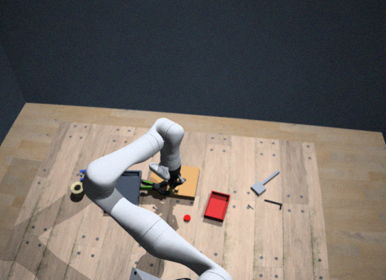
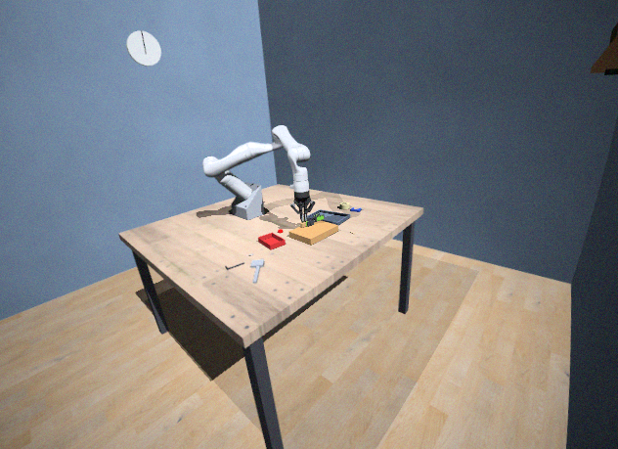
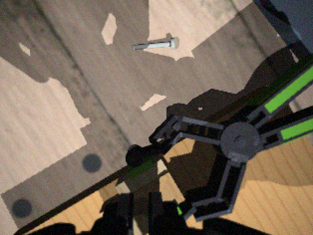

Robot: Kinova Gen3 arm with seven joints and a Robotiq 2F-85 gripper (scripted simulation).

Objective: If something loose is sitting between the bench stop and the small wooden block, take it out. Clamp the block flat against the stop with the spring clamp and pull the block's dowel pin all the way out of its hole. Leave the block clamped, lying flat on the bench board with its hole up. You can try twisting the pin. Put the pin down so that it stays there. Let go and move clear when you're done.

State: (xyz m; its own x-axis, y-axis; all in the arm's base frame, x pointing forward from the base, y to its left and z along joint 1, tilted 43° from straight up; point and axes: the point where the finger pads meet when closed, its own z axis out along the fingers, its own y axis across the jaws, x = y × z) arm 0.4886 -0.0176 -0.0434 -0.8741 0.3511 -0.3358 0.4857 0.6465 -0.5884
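Right now the dowel pin is 2 cm below my hand. From my hand the other things lie so: bench board (6 cm below, 6 cm ahead, 1 cm to the left); wooden block (4 cm below); red disc (10 cm behind, 8 cm to the right, 7 cm below).
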